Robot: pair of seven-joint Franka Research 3 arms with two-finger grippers.
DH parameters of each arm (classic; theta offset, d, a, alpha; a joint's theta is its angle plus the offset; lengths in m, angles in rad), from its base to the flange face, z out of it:
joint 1: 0 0.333 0 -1.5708
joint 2: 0 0 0 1.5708
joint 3: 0 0.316 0.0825 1.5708
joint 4: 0 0 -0.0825 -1.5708
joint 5: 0 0.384 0 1.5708
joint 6: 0 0 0.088 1.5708
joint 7: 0 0.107 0 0
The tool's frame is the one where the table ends.
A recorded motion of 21 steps. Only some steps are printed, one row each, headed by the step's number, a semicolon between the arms.
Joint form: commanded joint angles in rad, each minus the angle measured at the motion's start. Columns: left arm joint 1, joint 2, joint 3, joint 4, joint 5, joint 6, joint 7; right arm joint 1, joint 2, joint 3, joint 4, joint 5, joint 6, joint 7.
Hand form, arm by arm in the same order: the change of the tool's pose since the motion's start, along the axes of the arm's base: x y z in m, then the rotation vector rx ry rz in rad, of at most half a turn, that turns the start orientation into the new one. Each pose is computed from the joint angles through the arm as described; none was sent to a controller.
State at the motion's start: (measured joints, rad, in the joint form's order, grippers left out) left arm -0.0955 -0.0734 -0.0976 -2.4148 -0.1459 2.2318 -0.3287; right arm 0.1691 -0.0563 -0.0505 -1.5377 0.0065 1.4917 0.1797
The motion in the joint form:
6: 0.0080 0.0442 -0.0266 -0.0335 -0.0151 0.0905 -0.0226; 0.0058 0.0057 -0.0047 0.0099 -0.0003 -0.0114 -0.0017
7: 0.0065 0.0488 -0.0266 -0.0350 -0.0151 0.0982 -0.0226; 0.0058 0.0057 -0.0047 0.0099 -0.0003 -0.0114 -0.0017
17: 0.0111 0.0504 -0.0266 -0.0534 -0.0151 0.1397 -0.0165; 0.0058 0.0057 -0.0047 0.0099 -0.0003 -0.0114 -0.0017
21: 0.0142 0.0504 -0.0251 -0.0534 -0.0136 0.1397 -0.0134; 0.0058 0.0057 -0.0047 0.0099 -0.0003 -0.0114 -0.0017
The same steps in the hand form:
6: -0.0031 -0.0067 -0.0272 -0.0036 -0.0089 0.0239; 0.0005 0.0006 0.0006 -0.0012 0.0071 0.0029
7: -0.0030 -0.0073 -0.0293 -0.0036 -0.0105 0.0232; 0.0005 0.0006 0.0006 -0.0012 0.0071 0.0029
17: -0.0042 -0.0039 -0.0340 -0.0041 -0.0326 0.0260; 0.0005 0.0006 0.0006 -0.0012 0.0071 0.0029
21: -0.0037 -0.0018 -0.0340 -0.0034 -0.0331 0.0264; 0.0005 0.0006 0.0006 -0.0012 0.0071 0.0029

